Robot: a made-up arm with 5 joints. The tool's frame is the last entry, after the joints.
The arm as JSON. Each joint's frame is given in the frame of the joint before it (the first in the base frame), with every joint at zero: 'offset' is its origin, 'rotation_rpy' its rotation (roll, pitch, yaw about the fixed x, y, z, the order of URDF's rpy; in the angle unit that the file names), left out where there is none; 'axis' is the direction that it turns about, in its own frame. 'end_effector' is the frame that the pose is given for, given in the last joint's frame.
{
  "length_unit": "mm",
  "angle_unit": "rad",
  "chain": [
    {
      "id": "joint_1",
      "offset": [
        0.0,
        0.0,
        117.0
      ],
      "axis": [
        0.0,
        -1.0,
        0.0
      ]
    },
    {
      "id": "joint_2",
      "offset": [
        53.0,
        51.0,
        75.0
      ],
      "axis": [
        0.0,
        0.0,
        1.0
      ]
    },
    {
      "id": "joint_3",
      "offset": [
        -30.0,
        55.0,
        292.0
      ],
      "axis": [
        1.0,
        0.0,
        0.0
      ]
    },
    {
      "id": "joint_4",
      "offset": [
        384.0,
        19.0,
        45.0
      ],
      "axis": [
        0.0,
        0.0,
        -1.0
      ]
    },
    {
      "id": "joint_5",
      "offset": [
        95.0,
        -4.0,
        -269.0
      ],
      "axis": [
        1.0,
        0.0,
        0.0
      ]
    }
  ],
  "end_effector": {
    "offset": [
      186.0,
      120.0,
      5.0
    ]
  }
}
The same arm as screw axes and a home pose.
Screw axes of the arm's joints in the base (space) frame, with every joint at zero. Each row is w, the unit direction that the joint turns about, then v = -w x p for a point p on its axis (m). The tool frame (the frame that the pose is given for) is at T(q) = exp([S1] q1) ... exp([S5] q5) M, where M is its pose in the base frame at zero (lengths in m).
S1 = (0, -1, 0, 0.117, 0, 0)
S2 = (0, 0, 1, 0.051, -0.053, 0)
S3 = (1, 0, 0, 0, 0.484, -0.106)
S4 = (0, 0, -1, -0.125, 0.407, 0)
S5 = (1, 0, 0, 0, 0.26, -0.121)
M: xyz 0.688 0.241 0.265 (m) rpy 0 0 0 (deg, as in URDF)

